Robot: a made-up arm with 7 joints. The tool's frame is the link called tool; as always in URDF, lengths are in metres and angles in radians. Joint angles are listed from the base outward.
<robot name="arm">
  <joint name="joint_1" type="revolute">
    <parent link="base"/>
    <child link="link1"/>
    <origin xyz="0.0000 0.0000 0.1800" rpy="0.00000 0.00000 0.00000"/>
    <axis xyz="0 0 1"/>
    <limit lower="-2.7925" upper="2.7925"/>
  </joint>
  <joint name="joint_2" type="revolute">
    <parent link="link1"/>
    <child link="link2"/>
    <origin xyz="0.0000 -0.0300 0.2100" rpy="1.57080 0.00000 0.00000"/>
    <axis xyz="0 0 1"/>
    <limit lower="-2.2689" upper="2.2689"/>
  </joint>
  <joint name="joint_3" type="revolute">
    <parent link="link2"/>
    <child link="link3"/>
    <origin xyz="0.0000 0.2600 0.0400" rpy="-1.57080 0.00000 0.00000"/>
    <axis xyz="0 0 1"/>
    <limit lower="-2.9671" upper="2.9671"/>
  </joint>
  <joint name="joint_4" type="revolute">
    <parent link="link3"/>
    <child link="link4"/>
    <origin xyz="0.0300 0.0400 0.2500" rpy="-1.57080 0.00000 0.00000"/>
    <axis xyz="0 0 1"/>
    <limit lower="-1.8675" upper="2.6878"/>
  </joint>
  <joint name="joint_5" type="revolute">
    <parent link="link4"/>
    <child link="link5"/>
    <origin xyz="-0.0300 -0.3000 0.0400" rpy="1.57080 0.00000 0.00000"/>
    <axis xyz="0 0 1"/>
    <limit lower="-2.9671" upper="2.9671"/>
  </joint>
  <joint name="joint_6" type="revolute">
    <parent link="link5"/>
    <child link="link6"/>
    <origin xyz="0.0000 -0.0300 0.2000" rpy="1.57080 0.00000 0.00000"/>
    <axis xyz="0 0 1"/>
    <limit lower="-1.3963" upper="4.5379"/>
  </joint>
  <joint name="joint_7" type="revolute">
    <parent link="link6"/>
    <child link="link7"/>
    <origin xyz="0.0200 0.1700 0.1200" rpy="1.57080 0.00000 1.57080"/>
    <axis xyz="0 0 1"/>
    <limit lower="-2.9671" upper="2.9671"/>
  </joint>
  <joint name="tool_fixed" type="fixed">
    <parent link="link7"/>
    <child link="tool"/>
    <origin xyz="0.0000 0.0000 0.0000" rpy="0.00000 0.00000 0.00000"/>
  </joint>
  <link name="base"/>
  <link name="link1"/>
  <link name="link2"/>
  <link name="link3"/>
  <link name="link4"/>
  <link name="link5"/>
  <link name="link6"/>
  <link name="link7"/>
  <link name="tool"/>
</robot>
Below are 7 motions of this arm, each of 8 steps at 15 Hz.
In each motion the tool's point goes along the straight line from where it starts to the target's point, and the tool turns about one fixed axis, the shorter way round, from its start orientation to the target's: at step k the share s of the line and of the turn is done. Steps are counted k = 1, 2, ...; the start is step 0. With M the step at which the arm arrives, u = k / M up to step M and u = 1 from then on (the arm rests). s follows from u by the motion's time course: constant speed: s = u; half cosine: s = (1 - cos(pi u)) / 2; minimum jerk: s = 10 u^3 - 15 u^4 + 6 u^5.
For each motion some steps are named. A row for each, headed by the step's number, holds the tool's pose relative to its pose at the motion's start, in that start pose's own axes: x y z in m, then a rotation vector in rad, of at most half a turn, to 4 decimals.
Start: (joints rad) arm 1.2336 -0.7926 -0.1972 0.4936 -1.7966 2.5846 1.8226
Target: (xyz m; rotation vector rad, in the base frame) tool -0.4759 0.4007 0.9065 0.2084 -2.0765 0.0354
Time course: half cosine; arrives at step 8
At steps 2, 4, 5, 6, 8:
2: 0.0134 -0.0981 0.0000 0.1725 -0.0248 -0.0416
4: 0.0458 -0.3349 0.0000 0.5889 -0.0846 -0.1422
5: 0.0633 -0.4631 -0.0001 0.8143 -0.1170 -0.1966
6: 0.0782 -0.5717 -0.0001 1.0054 -0.1444 -0.2427
8: 0.0916 -0.6698 -0.0001 1.1779 -0.1692 -0.2843

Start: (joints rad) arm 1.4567 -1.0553 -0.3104 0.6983 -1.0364 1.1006 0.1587
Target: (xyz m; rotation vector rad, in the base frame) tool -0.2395 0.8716 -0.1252 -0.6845 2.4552 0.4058
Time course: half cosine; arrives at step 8
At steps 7, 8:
7: -0.1707 -0.8735 -0.1926 0.6389 0.3414 -1.5270
8: -0.1774 -0.9080 -0.2002 0.6642 0.3549 -1.5874

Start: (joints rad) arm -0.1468 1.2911 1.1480 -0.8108 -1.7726 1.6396 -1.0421
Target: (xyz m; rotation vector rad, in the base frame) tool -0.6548 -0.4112 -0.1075 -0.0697 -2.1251 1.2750
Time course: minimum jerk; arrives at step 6
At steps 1, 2, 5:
1: -0.0116 0.0089 -0.0023 -0.0005 -0.0157 -0.0168
2: -0.0685 0.0528 -0.0133 -0.0032 -0.0926 -0.0996
5: -0.3147 0.2425 -0.0613 -0.0148 -0.4254 -0.4576

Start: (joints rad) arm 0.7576 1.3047 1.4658 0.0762 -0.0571 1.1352 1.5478
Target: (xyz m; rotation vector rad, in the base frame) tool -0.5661 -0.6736 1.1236 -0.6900 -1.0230 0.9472
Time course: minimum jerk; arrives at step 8
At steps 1, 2, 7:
1: 0.0065 0.0029 0.0001 -0.0030 0.0035 0.0171
2: 0.0419 0.0186 0.0007 -0.0195 0.0226 0.1101
7: 0.3982 0.1770 0.0066 -0.1854 0.2144 1.0462

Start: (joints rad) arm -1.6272 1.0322 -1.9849 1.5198 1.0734 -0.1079 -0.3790
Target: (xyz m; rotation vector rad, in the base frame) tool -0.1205 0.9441 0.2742 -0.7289 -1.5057 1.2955
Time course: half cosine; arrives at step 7
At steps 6, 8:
6: -0.3579 -0.1878 -0.5568 -0.5255 0.6792 -0.4082
8: -0.3766 -0.1976 -0.5858 -0.5529 0.7146 -0.4295

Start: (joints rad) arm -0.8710 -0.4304 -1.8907 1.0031 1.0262 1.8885 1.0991
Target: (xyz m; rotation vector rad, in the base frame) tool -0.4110 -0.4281 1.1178 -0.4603 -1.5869 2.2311
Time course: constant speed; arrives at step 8
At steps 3, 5, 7, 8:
3: -0.0004 0.0622 0.0157 -0.2361 -0.1658 0.0827
5: -0.0006 0.1037 0.0261 -0.3936 -0.2763 0.1378
7: -0.0009 0.1451 0.0366 -0.5510 -0.3868 0.1929
8: -0.0010 0.1659 0.0418 -0.6297 -0.4421 0.2205

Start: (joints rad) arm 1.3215 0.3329 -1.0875 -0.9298 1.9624 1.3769 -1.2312
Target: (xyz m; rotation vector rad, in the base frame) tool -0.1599 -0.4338 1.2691 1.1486 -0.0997 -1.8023
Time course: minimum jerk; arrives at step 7
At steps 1, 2, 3, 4, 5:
1: -0.0007 0.0019 -0.0029 -0.0069 0.0004 0.0072
2: -0.0043 0.0119 -0.0179 -0.0431 0.0027 0.0451
3: -0.0109 0.0302 -0.0454 -0.1095 0.0068 0.1146
4: -0.0187 0.0519 -0.0780 -0.1881 0.0117 0.1969
5: -0.0252 0.0703 -0.1055 -0.2546 0.0158 0.2664

